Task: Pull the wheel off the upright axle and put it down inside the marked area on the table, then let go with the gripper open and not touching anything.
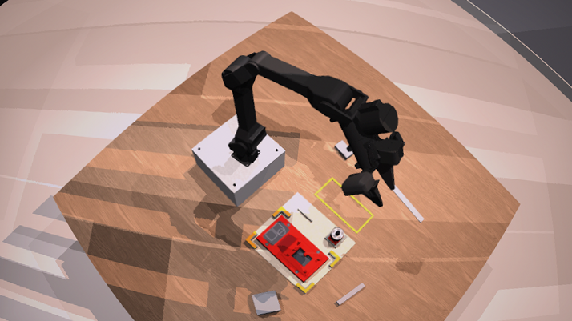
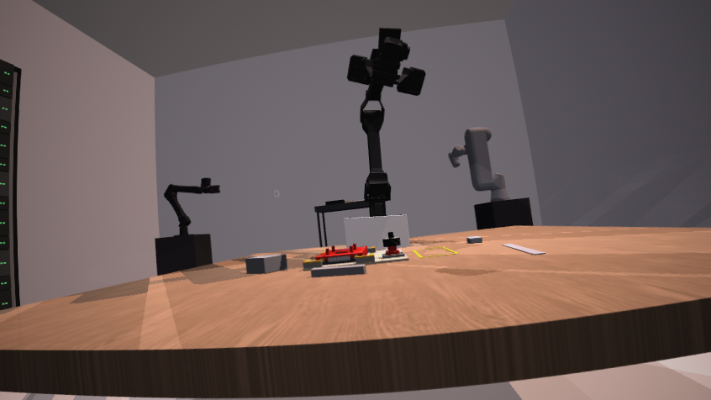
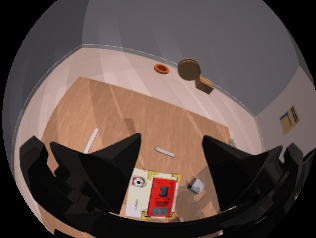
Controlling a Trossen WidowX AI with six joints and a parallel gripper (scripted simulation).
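The wheel is 36 cm below my gripper tip, 6 cm behind it and 2 cm to the right of it. Also, from my gripper tip: long grey strip 40 cm below, 23 cm to the left, 6 cm ahead; small grey block 39 cm below, 25 cm to the left, 21 cm behind; short grey bar 39 cm below, 15 cm to the right, 8 cm ahead.
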